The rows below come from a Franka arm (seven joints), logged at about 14 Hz.
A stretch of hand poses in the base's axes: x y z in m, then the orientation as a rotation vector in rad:
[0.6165 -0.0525 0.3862 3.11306 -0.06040 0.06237]
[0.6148 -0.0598 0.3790 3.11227 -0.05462 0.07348]
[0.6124 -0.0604 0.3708 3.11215 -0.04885 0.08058]
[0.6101 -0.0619 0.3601 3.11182 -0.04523 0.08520]
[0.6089 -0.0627 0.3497 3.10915 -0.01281 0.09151]
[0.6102 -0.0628 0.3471 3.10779 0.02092 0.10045]
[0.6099 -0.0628 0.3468 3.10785 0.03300 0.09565]
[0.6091 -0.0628 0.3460 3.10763 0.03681 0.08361]
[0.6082 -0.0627 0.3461 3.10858 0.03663 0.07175]
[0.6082 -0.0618 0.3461 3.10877 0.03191 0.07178]
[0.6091 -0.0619 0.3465 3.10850 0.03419 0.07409]
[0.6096 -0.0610 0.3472 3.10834 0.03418 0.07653]
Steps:
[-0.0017 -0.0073 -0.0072 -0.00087 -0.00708 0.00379]
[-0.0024 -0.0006 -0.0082 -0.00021 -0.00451 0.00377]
[-0.0023 -0.0015 -0.0107 -0.00037 -0.00293 0.00236]
[-0.0012 -0.0008 -0.0104 -0.00342 -0.00377 0.02079]
[0.0013 -0.0001 -0.0026 -0.00170 -0.00543 0.02174]
[-0.0003 0.0000 -0.0003 -0.00026 0.00321 0.00771]
[-0.0008 0.0000 -0.0008 -0.00068 0.00777 0.00231]
[-0.0009 0.0001 0.0001 0.00057 0.00764 -0.00023]
[0.0000 0.0009 0.0000 0.00021 -0.00006 -0.00303]
[0.0009 -0.0001 0.0004 -0.00021 -0.00147 0.00149]
[0.0005 0.0009 0.0007 -0.00008 -0.00157 0.00002]

